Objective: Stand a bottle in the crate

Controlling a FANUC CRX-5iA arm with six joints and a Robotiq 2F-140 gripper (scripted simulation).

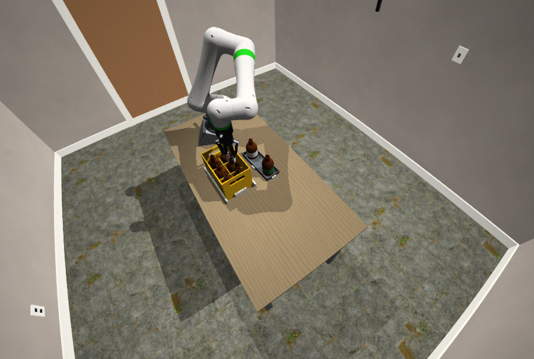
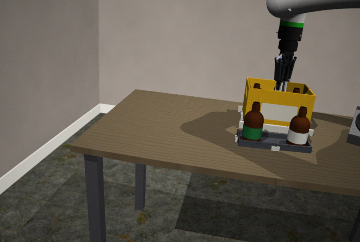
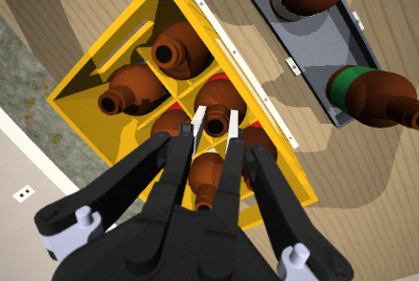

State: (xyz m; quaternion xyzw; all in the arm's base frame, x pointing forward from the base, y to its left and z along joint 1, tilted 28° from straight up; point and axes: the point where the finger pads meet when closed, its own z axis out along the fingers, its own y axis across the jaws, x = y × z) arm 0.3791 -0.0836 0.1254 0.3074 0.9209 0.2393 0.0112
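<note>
Now: hand 10 mm short of the crate, 40 mm to the left of it and 90 mm above it. Also, from my hand: white-banded bottle 80 mm behind, 160 mm to the left, 90 mm below; then green-banded bottle 90 mm ahead, 190 mm to the left, 90 mm below; then dark grey tray 180 mm to the left, 160 mm below.
</note>
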